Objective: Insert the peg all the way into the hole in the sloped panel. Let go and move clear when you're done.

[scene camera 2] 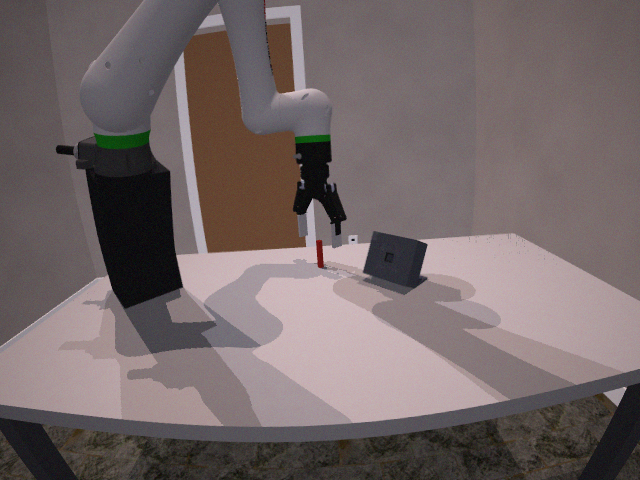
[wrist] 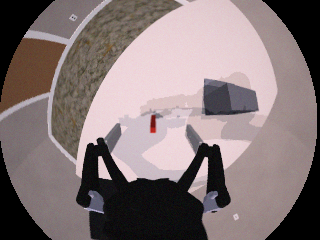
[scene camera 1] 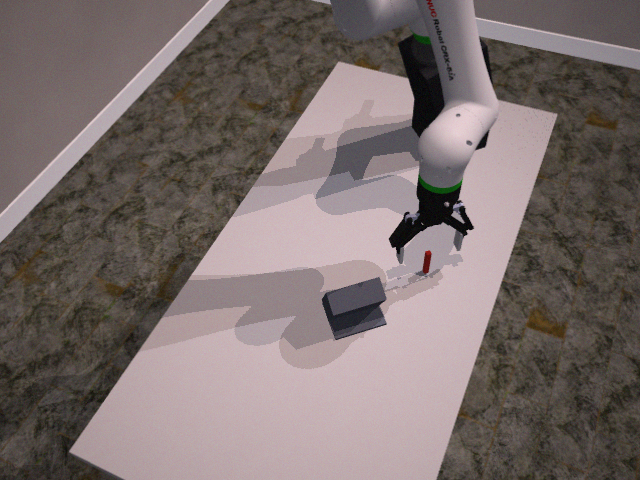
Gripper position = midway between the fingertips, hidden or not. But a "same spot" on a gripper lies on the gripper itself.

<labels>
my gripper: scene camera 2; wrist 153, 129; scene camera 1
same spot on my gripper: [scene camera 2: 331, 202] = [scene camera 1: 398, 225]
</labels>
